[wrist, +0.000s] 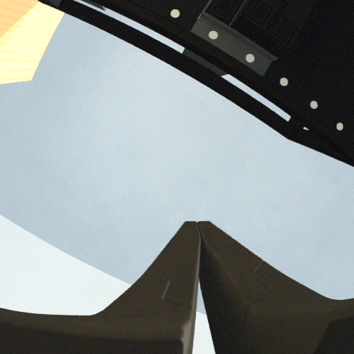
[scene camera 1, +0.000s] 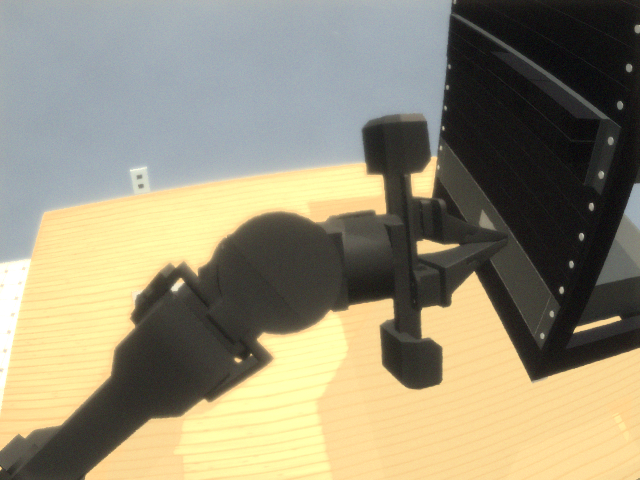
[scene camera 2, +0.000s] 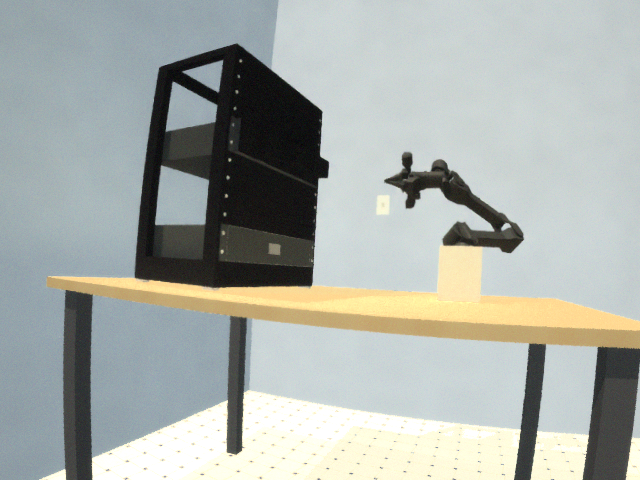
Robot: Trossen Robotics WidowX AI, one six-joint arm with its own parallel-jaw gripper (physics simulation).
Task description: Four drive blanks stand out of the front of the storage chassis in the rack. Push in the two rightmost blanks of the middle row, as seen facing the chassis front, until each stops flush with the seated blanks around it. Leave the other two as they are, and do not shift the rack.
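Pixels of known places: gripper, fingertip midpoint: (scene camera 1: 505, 237) (scene camera 2: 384, 181); arm's base, origin of the base link: (scene camera 2: 461, 264).
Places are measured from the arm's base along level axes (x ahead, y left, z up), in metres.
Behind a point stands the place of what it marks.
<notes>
The black rack (scene camera 1: 584, 279) {x 0.512, y -0.131, z 0.118 m} (scene camera 2: 217, 206) {x 0.519, y 0.373, z 0.100 m} (wrist: 150, 47) stands upright on the table. The storage chassis (scene camera 1: 599, 156) {x 0.496, y -0.100, z 0.280 m} (scene camera 2: 236, 133) {x 0.506, y 0.343, z 0.288 m} (wrist: 232, 46) shows by its grey ear at mid-height of the rack. Its front is very dark; a few blank faces show faintly at the top of the wrist view. In scene camera 2 a dark block (scene camera 2: 324, 167) {x 0.450, y -0.066, z 0.299 m} juts from the rack's far front edge; which blanks stand out cannot be told. My gripper (scene camera 1: 505, 236) {x 0.290, y -0.220, z 0.283 m} (scene camera 2: 385, 180) {x 0.290, y -0.220, z 0.283 m} (wrist: 196, 232) is shut and empty, fingertips together. In scene camera 2 it hangs in front of the rack, apart from it.
A grey panel (scene camera 1: 522, 279) {x 0.500, y -0.017, z 0.022 m} (scene camera 2: 248, 245) {x 0.508, y 0.249, z 0.018 m} with a pale label (scene camera 1: 485, 219) {x 0.505, y 0.133, z 0.024 m} (scene camera 2: 273, 249) {x 0.505, y 0.128, z 0.016 m} spans the rack's bottom. My arm stands on a pale pedestal (scene camera 2: 460, 273) {x -0.001, y 0.044, z -0.025 m} on the wooden table (scene camera 1: 258, 413) {x 0.095, y -0.082, z -0.097 m} (scene camera 2: 361, 315) {x 0.103, y 0.527, z -0.099 m}. A wall outlet (scene camera 1: 139, 179) is on the blue wall.
</notes>
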